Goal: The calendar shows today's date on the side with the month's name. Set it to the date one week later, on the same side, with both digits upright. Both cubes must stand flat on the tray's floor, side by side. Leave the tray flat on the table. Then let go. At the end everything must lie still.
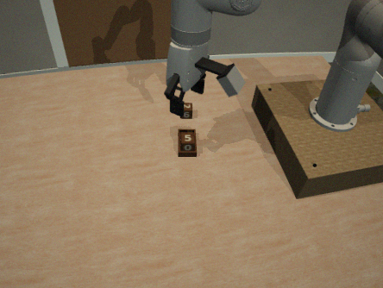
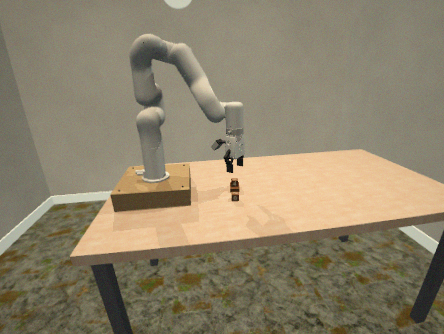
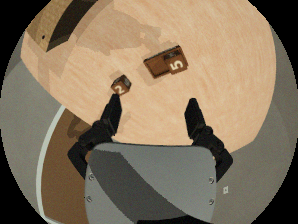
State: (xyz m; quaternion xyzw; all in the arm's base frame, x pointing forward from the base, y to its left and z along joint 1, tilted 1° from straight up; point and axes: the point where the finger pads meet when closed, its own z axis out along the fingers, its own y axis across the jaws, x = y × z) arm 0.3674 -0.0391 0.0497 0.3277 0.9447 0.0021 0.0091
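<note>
Now: the cube 10 mm behind my hand, 80 mm to the right of it and 110 mm below it. From my hand the other things lie so: brown tray (30 mm to the left, 110 mm below).
</note>
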